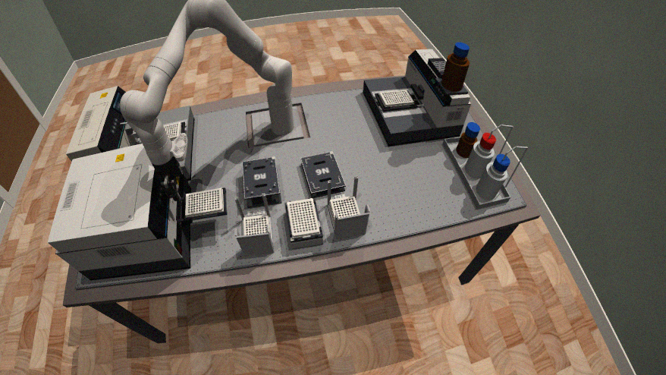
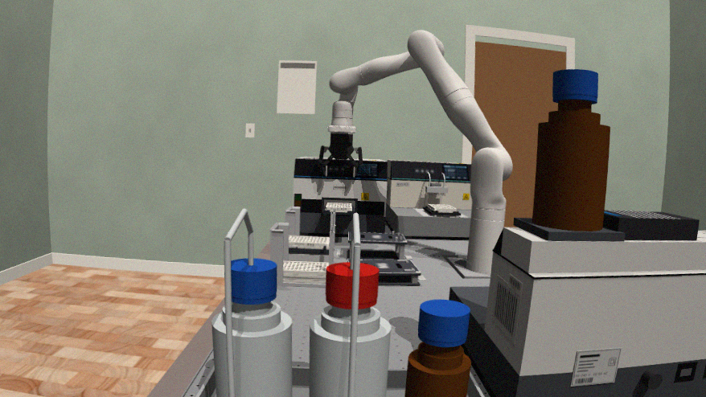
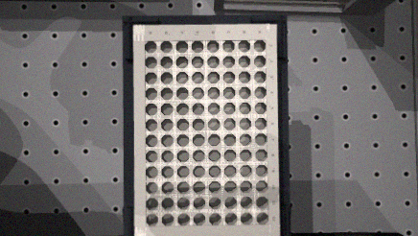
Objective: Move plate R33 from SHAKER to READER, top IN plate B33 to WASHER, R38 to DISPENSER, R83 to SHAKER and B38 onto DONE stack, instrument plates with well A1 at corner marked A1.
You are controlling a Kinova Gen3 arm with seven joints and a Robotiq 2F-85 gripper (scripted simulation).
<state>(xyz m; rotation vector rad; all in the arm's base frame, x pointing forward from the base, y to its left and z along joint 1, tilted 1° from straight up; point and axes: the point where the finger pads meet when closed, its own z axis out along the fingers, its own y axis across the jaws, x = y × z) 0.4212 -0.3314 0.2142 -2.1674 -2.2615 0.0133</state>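
The dark reader tray lies 110 mm below my hand and 50 mm to the left of it. From my hand the other things lie so: regrip nest RG (240 mm to the left, 160 mm below, 120 mm behind); reader housing (240 mm to the right, 20 mm above, 10 mm ahead); washer nest (380 mm behind, 140 mm to the right, 130 mm below).
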